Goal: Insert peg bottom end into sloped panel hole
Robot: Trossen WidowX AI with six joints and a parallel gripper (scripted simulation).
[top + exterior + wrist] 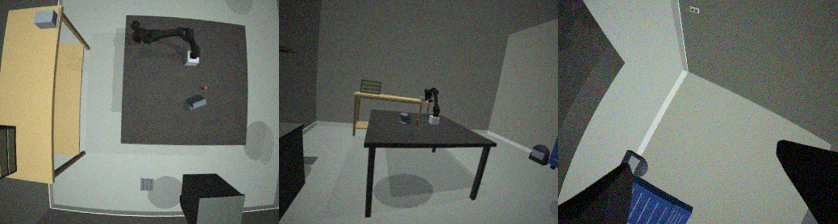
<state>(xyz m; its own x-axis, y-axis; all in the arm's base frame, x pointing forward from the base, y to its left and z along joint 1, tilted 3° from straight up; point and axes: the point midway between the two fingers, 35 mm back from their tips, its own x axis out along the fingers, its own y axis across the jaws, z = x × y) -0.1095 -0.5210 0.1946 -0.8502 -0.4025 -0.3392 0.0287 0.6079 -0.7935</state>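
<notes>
Now: the red peg 660 mm to the left of my gripper tip, 440 mm ahead of it and 240 mm below it. Round my gripper tip: sloped panel (590 mm to the left, 570 mm ahead, 240 mm below).
</notes>
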